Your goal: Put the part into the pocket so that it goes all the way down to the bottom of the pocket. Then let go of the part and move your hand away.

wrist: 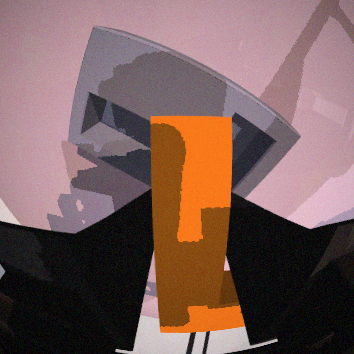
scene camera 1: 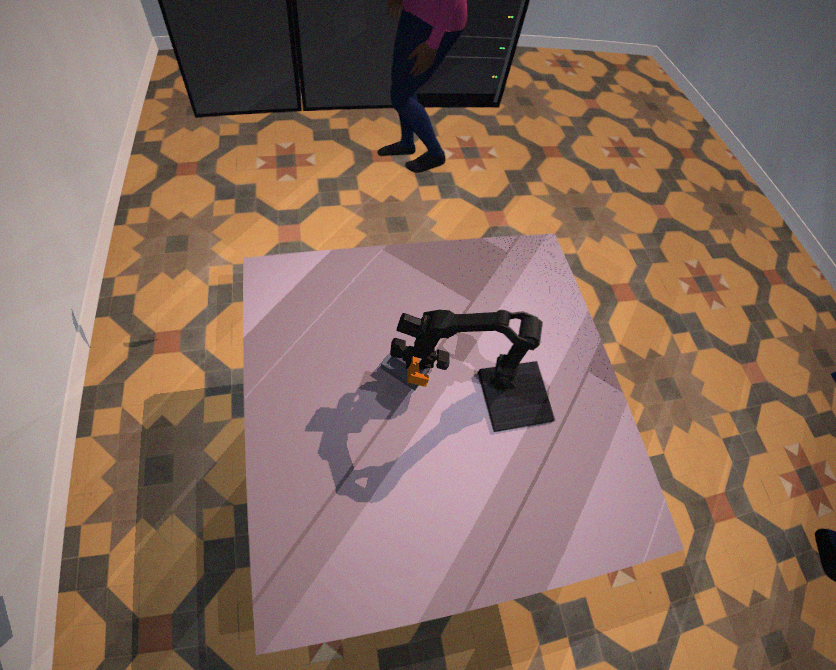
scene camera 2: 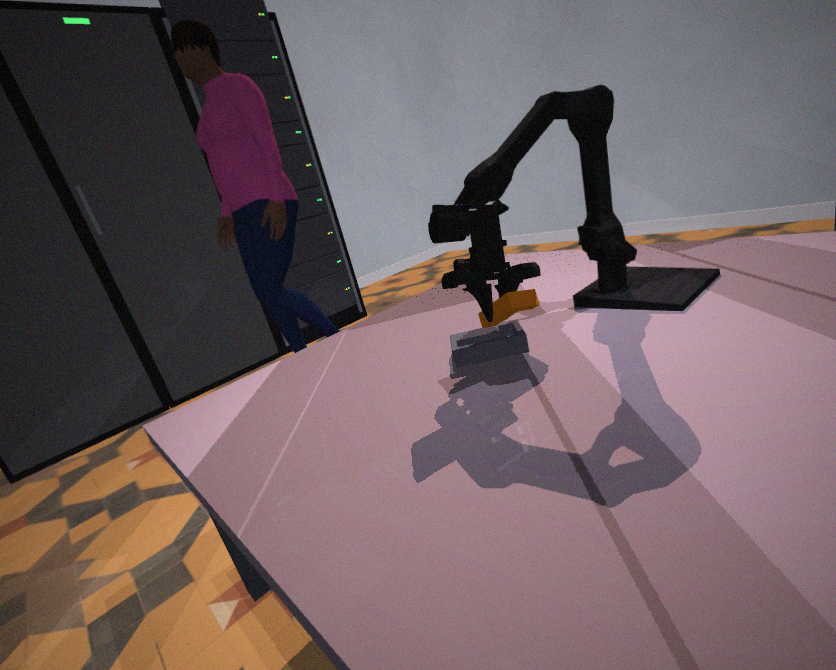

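Where they show: gripper, between the fingertips: (wrist: 186, 195) (scene camera 1: 411, 369) (scene camera 2: 497, 320); arm's base, origin of its link: (scene camera 1: 502, 381) (scene camera 2: 612, 286).
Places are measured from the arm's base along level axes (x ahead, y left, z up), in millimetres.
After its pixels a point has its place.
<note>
The orange part (scene camera 1: 418, 377) @(y -74, x 290, z 93 mm) (scene camera 2: 517, 302) @(y -72, x 307, z 81 mm) (wrist: 207, 165) @(y -151, x 264, z 54 mm) is an angular, bent piece. My gripper (scene camera 1: 419, 364) @(y -129, x 287, z 39 mm) (scene camera 2: 495, 308) @(y -129, x 287, z 39 mm) (wrist: 186, 195) @(y -129, x 287, z 39 mm) is shut on it, with one black finger on each side in the wrist view. The pocket is a recess in a grey block (scene camera 2: 490, 353) @(y -134, x 329, z -10 mm) (wrist: 170, 70) @(y -189, x 270, z 12 mm) on the table. In the wrist view the block lies slanted to the part, and the part hides the middle of the recess; its left and right ends show. In scene camera 2 the part is outside the pocket, behind and above the block's rear edge. Contact between them cannot be told.
The arm's black base plate (scene camera 1: 519, 404) @(y 92, x -21, z -6 mm) (scene camera 2: 648, 287) @(y 71, x 4, z -5 mm) stands on the pink table (scene camera 1: 334, 572) @(y 358, x 701, z -23 mm) (scene camera 2: 390, 558) @(y -22, x 770, z -24 mm), right of the block. The arm's shadow falls across the table. A person in a pink top (scene camera 1: 439, 17) (scene camera 2: 240, 146) stands beyond the table, near dark cabinets (scene camera 1: 230, 62) (scene camera 2: 90, 174).
</note>
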